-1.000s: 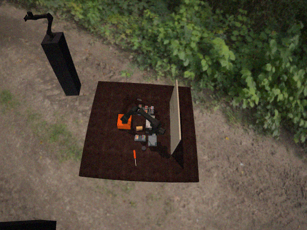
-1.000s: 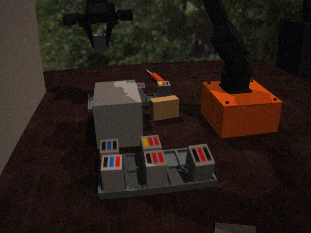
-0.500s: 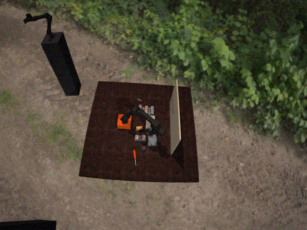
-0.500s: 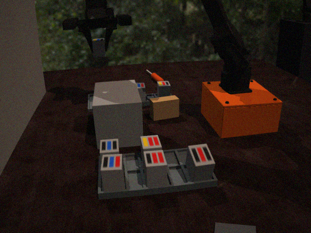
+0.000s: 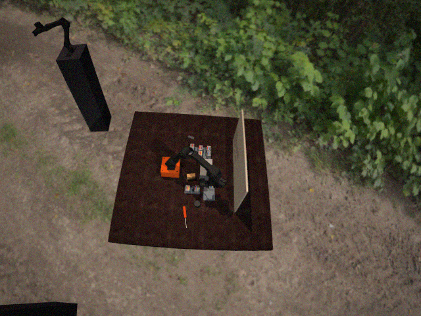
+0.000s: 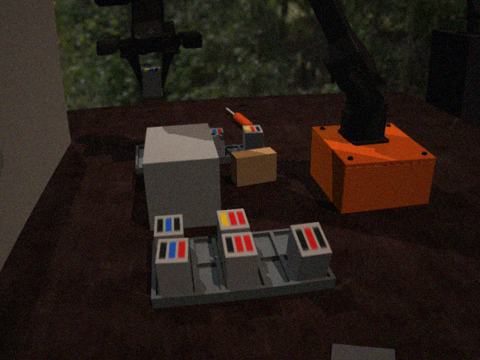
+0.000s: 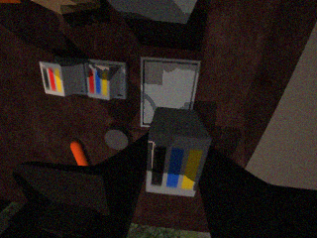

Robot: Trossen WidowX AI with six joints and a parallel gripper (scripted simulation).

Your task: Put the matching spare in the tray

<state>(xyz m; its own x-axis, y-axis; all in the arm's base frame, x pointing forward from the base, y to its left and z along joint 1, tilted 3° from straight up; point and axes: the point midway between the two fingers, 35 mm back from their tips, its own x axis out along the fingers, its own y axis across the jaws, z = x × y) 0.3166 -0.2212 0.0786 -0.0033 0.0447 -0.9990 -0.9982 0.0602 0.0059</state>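
The grey tray lies 140 mm below my gripper tip and 10 mm behind it. Also, from my gripper tip: black disc: 130 mm below, 110 mm behind, 90 mm to the right; white mounted unit: 210 mm to the left, 90 mm below, 20 mm behind; grey spare: 20 mm above.
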